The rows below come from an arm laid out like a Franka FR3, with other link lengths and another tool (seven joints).
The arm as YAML. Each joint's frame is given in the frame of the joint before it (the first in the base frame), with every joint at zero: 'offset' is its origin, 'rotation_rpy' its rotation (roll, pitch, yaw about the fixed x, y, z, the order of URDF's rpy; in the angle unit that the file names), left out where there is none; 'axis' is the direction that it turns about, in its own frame. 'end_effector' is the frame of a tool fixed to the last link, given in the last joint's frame.
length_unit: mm
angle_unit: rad
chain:
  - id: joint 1
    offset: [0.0, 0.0, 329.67]
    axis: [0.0, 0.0, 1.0]
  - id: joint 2
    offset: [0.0, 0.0, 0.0]
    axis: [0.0, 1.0, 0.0]
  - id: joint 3
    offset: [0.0, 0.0, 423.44]
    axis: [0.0, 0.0, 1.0]
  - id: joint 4
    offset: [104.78, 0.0, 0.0]
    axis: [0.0, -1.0, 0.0]
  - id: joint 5
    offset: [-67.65, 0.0, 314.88]
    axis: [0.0, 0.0, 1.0]
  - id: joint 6
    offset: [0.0, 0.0, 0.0]
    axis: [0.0, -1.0, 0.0]
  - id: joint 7
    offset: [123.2, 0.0, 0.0]
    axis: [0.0, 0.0, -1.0]
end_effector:
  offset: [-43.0, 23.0, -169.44]
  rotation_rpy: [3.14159, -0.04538, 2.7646]
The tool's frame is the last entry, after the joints.
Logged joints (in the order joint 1, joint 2, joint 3, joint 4, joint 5, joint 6, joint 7), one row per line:
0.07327, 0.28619, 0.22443, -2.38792, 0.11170, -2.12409, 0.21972
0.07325, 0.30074, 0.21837, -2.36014, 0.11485, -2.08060, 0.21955
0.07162, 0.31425, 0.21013, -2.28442, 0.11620, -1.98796, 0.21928
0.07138, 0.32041, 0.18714, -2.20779, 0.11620, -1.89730, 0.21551
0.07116, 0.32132, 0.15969, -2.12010, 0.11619, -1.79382, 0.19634
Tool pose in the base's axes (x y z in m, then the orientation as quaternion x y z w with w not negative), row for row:
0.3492, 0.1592, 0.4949, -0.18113, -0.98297, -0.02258, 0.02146
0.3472, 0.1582, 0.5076, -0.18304, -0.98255, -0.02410, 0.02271
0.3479, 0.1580, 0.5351, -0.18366, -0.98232, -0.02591, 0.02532
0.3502, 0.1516, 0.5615, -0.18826, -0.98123, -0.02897, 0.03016
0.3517, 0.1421, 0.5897, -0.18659, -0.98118, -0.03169, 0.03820
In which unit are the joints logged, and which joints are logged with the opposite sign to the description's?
The joints are logged in radians. Opposite sign: joint 2, joint 6.
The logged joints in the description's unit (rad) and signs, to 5 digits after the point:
0.07327, -0.28619, 0.22443, -2.38792, 0.11170, 2.12409, 0.21972
0.07325, -0.30074, 0.21837, -2.36014, 0.11485, 2.08060, 0.21955
0.07162, -0.31425, 0.21013, -2.28442, 0.11620, 1.98796, 0.21928
0.07138, -0.32041, 0.18714, -2.20779, 0.11620, 1.89730, 0.21551
0.07116, -0.32132, 0.15969, -2.12010, 0.11619, 1.79382, 0.19634

